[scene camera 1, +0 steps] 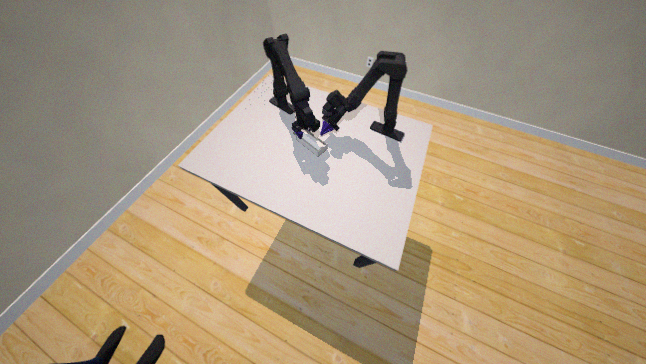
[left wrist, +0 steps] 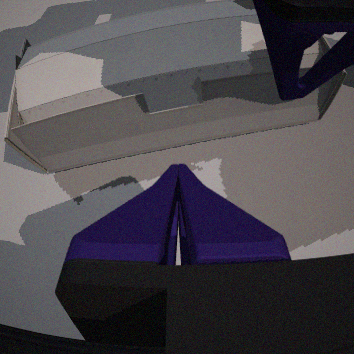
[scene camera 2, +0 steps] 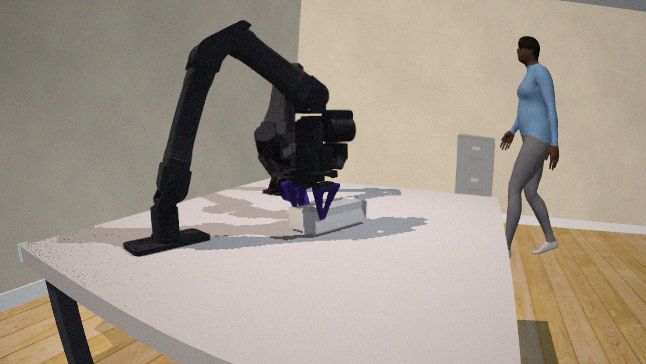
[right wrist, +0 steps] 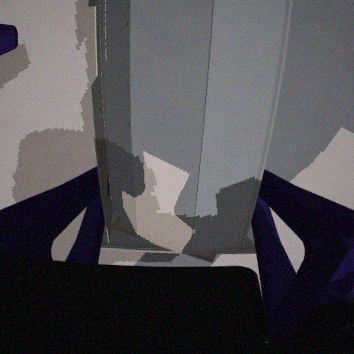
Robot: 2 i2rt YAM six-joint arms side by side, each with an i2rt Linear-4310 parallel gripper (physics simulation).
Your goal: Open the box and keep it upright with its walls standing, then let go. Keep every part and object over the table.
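Seen in the pictures: left gripper, fingertip midpoint: (scene camera 1: 320,135) (left wrist: 177,175) (right wrist: 16,35); right gripper, fingertip midpoint: (scene camera 1: 304,135) (left wrist: 268,51) (scene camera 2: 310,216) (right wrist: 177,176); left arm's base at its link origin: (scene camera 1: 386,131); right arm's base at its link origin: (scene camera 1: 283,105) (scene camera 2: 167,243).
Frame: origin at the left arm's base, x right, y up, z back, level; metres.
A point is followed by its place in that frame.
Note:
A long pale grey box (scene camera 1: 314,145) {y 0.054, x 0.289, z -0.358 m} (scene camera 2: 340,218) {y 0.026, x 0.338, z -0.360 m} (left wrist: 90,135) {y 0.030, x 0.275, z -0.303 m} (right wrist: 167,90) {y 0.053, x 0.340, z -0.317 m} stands upright on the table, with its inside showing from above. Its long and end walls stand; the near long wall in the left wrist view has a notch in its top edge. My right gripper (scene camera 2: 312,210) {y 0.032, x 0.386, z -0.312 m} (right wrist: 177,176) {y 0.032, x 0.386, z -0.312 m} is shut on the box near one end, one finger outside each long wall. My left gripper (scene camera 1: 321,134) {y 0.033, x 0.308, z -0.262 m} (left wrist: 177,175) {y 0.033, x 0.308, z -0.262 m} is shut and empty, its tips beside the notched long wall and apart from it. Part of the box is hidden behind the right fingers.
The white table (scene camera 1: 250,145) {y 0.000, x 0.626, z -0.513 m} (scene camera 2: 425,285) {y 0.000, x 0.573, z -0.630 m} carries both arm bases (scene camera 1: 387,131) {y 0.031, x -0.007, z -0.031 m} (scene camera 2: 165,242) {y 0.014, x 0.695, z -0.171 m}. The two wrists are close together above the box. Arm shadows fall across the table. A person (scene camera 2: 536,105) and a grey cabinet (scene camera 2: 475,165) stand beyond the table.

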